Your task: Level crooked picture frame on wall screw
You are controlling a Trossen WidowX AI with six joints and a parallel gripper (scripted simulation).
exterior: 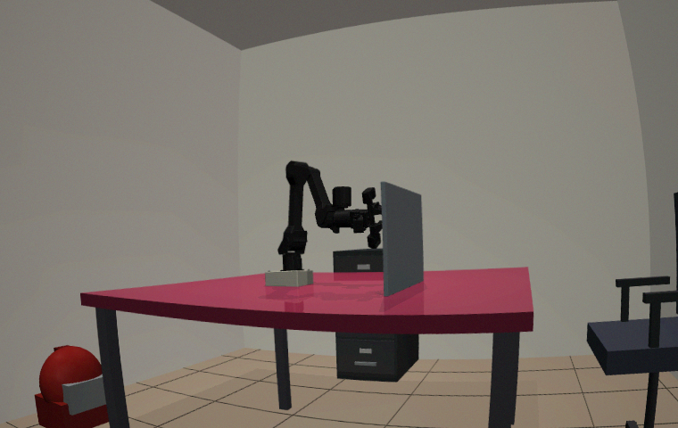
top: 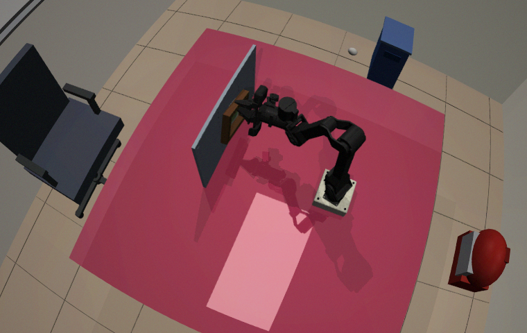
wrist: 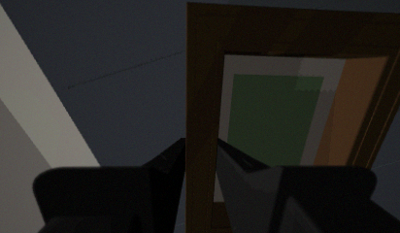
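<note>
My gripper tip is 50 mm above the brown wooden picture frame and 20 mm to the right of it. Round my gripper tip: wall panel: 70 mm below, 10 mm to the left, 10 mm ahead.
</note>
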